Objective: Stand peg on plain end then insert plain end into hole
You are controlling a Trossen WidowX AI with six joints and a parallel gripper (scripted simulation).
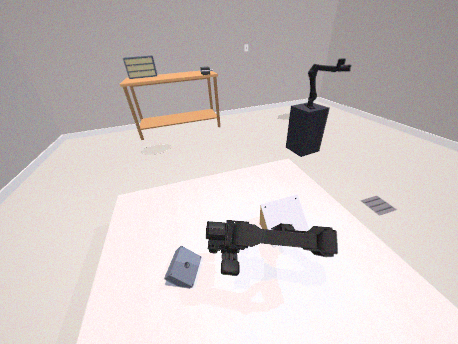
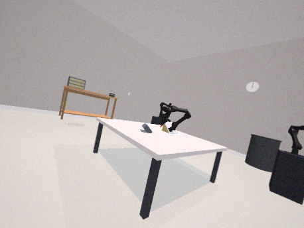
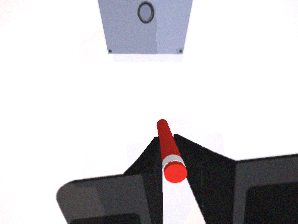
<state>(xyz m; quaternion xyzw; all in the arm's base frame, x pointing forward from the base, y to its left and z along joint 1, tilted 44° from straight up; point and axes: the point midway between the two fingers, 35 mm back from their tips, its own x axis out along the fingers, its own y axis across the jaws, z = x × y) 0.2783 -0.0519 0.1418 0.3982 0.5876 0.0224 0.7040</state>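
The grey sloped panel lies 160 mm ahead of my gripper tip, 90 mm to the right of it and 80 mm below it. The rest, counted from my gripper tip: red peg (20 mm above).
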